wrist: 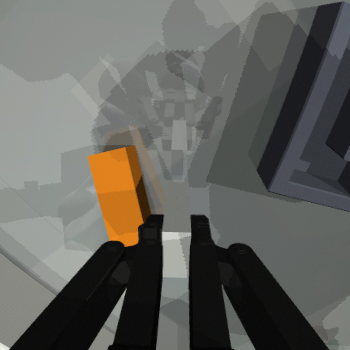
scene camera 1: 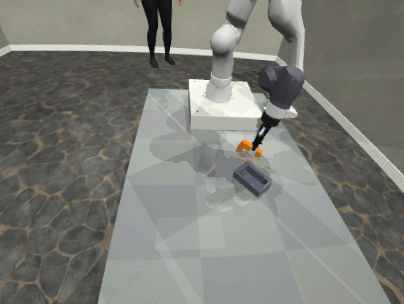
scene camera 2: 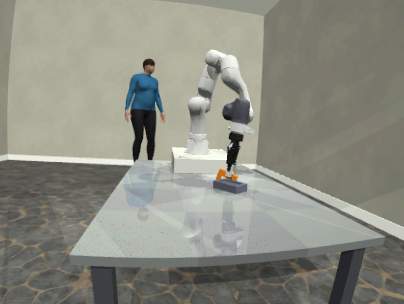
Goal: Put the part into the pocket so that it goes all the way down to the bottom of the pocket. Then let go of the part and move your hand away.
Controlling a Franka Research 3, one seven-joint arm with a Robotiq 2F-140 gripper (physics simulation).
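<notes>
The orange L-shaped part (scene camera 1: pixel 244 145) (scene camera 2: pixel 222 173) (wrist: pixel 116 194) rests on the glass table just behind the dark grey pocket block (scene camera 1: pixel 257 189) (scene camera 2: pixel 230 186) (wrist: pixel 305 194). The block lies flat with its L-shaped pocket facing up and nothing in it. My gripper (scene camera 1: pixel 255 148) (scene camera 2: pixel 230 175) (wrist: pixel 177 199) is shut and empty, its tips low at the table right beside the part. In the wrist view the part stands outside the left finger, not between the fingers. In scene camera 1 the fingers hide the part's middle.
The glass table (scene camera 1: pixel 211 262) (scene camera 2: pixel 163 228) carries the robot's white base (scene camera 1: pixel 222 117) (scene camera 2: pixel 195 161) at its far end. A person (scene camera 2: pixel 144 98) (scene camera 1: pixel 158 26) stands on the floor beyond the table. A wall runs along the table's right side.
</notes>
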